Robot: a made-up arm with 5 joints. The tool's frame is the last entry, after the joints. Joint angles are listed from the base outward. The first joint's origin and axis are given. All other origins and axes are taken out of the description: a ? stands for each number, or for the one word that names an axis. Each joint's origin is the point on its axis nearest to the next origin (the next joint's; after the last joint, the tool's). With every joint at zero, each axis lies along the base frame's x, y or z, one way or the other. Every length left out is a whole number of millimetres.
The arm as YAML. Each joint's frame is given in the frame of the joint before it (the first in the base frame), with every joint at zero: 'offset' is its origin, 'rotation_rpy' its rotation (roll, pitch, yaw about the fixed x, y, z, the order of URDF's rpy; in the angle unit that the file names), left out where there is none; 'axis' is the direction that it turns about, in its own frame. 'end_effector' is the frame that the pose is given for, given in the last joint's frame.
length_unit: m
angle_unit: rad
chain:
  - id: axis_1
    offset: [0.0, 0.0, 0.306]
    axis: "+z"
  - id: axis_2
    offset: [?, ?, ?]
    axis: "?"
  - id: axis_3
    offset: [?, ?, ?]
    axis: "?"
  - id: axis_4
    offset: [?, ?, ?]
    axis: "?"
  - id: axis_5
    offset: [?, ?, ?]
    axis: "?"
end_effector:
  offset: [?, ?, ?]
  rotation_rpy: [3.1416, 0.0, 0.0]
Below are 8 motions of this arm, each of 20 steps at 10 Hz.
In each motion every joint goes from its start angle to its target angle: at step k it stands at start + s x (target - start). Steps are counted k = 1, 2, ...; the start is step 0. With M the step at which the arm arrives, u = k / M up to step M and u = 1 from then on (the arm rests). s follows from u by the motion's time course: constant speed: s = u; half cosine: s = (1 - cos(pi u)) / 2; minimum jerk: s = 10 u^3 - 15 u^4 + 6 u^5.
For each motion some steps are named. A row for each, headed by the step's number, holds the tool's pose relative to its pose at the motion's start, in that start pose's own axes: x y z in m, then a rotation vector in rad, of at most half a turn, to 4 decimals.
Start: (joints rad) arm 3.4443 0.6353 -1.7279 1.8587 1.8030
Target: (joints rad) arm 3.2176 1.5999 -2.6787 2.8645 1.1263
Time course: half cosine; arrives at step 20
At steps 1, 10, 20:
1: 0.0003 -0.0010 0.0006 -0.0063 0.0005 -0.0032
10: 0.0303 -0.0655 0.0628 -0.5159 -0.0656 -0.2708
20: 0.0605 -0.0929 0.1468 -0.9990 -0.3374 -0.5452

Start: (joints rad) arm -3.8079 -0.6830 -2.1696 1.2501 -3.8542
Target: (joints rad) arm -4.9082 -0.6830 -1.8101 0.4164 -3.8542
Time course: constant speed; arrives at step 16
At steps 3, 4, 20:
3: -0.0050 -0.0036 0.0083 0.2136 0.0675 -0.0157
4: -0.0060 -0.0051 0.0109 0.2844 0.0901 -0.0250
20: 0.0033 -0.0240 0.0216 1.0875 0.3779 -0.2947

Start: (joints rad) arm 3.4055 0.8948 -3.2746 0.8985 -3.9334
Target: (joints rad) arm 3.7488 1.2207 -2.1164 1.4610 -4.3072
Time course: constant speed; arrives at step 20
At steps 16, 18, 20:
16: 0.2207 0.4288 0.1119 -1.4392 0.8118 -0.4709
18: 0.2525 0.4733 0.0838 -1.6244 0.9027 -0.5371
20: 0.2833 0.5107 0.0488 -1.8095 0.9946 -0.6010

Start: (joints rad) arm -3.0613 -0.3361 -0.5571 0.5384 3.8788
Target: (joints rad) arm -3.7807 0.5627 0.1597 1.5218 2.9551
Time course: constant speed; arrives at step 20
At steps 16, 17, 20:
16: 0.2430 -0.2115 0.0503 0.3093 1.9938 0.0705
17: 0.2550 -0.2097 0.0345 0.2311 2.1248 0.0964
20: 0.2769 -0.1956 -0.0170 -0.0771 2.4890 0.1919

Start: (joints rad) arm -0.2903 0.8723 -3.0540 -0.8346 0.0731
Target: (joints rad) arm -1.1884 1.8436 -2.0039 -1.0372 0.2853
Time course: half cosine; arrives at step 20
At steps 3, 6, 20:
3: -0.0357 0.0195 -0.0196 -0.0163 -0.0981 -0.0367
6: -0.1178 0.0877 -0.0925 -0.0924 -0.3665 -0.1339
20: -0.0187 0.3369 -0.6873 -1.1576 -1.4835 -0.3794

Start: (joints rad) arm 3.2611 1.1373 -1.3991 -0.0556 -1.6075
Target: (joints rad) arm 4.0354 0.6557 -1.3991 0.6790 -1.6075
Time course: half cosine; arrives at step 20
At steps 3, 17, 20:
3: 0.0190 0.0053 -0.0067 0.0133 0.0134 -0.0402
17: 0.3097 -0.0474 -0.1732 0.2230 0.1525 -0.7195
20: 0.3228 -0.0582 -0.1861 0.2346 0.1560 -0.7622

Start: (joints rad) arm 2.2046 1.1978 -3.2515 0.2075 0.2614
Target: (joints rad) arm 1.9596 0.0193 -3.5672 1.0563 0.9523
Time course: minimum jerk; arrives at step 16
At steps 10, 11, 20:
10: 0.3570 -0.0780 -0.3116 0.0927 0.4866 0.4032
11: 0.3749 -0.0938 -0.3710 0.1252 0.5459 0.4473
20: 0.3865 -0.1254 -0.4860 0.1992 0.6522 0.5240

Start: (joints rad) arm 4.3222 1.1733 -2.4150 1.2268 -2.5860
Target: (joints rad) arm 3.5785 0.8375 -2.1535 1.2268 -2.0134
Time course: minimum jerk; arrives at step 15
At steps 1, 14, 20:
1: -0.0006 -0.0009 -0.0003 -0.0001 -0.0002 0.0035
14: -0.0521 -0.3879 -0.1029 -0.0284 -0.0797 1.3116
20: -0.0519 -0.3889 -0.1032 -0.0285 -0.0799 1.3151

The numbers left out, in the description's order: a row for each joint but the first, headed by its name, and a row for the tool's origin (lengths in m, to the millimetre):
axis_2: xyz 0.0 0.0 0.0, axis +y
axis_3: xyz 0.046 0.0 0.246, axis +y
axis_4: xyz 0.051 0.0 -0.225, axis +y
axis_5: xyz 0.076 0.0 -0.096, axis -z
tool: xyz 0.0 0.0 0.0

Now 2 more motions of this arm.
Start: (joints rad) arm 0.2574 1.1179 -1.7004 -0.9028 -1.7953
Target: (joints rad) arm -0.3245 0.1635 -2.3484 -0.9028 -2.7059
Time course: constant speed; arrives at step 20
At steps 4, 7, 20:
4: -0.0871 0.1165 -0.0164 -0.2685 -0.2105 -0.1891
7: -0.1460 0.2009 -0.0568 -0.4447 -0.3991 -0.3492
20: -0.2018 0.4659 -0.4126 -0.9582 -1.4431 -1.1100

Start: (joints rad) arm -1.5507 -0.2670 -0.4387 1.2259 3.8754
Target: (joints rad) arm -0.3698 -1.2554 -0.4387 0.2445 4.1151
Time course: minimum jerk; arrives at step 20
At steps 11, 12, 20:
11: 0.1658 0.0187 -0.1241 -0.8317 -0.7348 -0.6119
12: 0.1944 0.0004 -0.1363 -1.0009 -0.7638 -0.7161
20: 0.2561 -0.1041 -0.1646 -1.6470 -0.6410 -1.0550

